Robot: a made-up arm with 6 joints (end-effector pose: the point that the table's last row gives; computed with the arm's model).
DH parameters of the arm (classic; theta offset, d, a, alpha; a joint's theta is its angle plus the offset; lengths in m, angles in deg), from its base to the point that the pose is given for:
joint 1: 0 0.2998 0 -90
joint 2: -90 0 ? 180
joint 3: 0 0 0 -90
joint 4: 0 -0.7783 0 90
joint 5: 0 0.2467 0 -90
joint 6: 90 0 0 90
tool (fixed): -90 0 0 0
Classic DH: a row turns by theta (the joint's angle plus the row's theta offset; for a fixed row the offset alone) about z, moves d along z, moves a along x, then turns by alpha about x.
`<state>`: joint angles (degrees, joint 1 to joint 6).
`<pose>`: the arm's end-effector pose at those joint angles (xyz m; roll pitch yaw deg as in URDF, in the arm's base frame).
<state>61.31 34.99 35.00 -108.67 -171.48 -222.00</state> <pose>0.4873 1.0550 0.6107 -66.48 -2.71 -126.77</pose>
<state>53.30 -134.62 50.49 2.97 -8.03 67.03</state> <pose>-0.5478 -1.1471 -0.2491 110.01 -2.91 -126.28</pose>
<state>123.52 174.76 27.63 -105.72 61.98 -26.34</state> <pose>0.3429 -0.6387 -0.5850 -27.72 3.10 1.84</pose>
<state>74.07 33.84 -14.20 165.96 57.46 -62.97</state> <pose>0.0265 0.9648 0.3131 32.71 71.23 -145.38</pose>
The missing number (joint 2, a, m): 0.6646
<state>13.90 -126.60 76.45 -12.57 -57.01 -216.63</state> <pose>-1.1757 -0.5390 -0.3518 50.40 -32.69 -178.63</pose>
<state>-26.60 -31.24 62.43 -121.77 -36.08 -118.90</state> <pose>-0.1074 0.1991 1.6582 113.84 -51.88 99.21</pose>
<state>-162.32 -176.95 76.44 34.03 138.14 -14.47</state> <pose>0.0575 0.2329 -1.1491 25.56 -33.75 -135.63</pose>
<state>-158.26 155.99 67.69 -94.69 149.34 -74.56</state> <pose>-0.0369 -0.0364 -1.0925 77.87 -59.16 104.21</pose>
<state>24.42 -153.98 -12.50 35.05 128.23 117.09</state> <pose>-0.8168 -0.5927 0.0764 -15.41 62.69 103.91</pose>
